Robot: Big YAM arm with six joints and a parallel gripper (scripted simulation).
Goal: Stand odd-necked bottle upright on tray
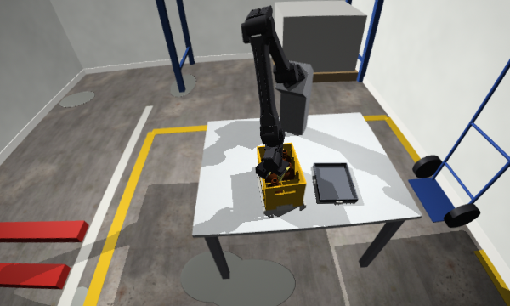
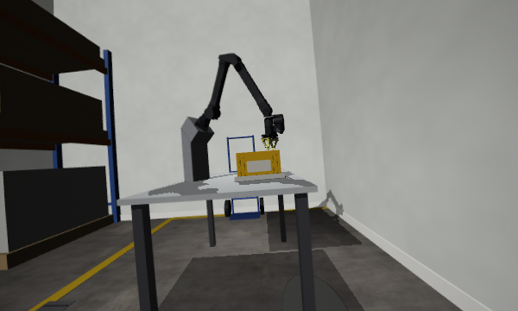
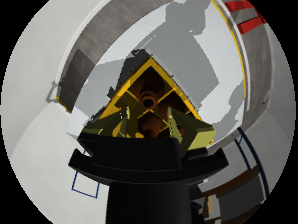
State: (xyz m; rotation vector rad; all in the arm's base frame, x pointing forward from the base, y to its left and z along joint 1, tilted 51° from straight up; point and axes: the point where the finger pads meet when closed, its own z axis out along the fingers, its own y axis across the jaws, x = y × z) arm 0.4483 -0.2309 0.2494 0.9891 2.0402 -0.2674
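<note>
Right now my hand is 110 mm above the crate, 70 mm to the right of it and 70 mm past it. The rest, counted from my hand: dark tray (340 mm to the left, 180 mm below, 50 mm ahead); brown bottle (140 mm to the left, 140 mm behind, 100 mm below).
</note>
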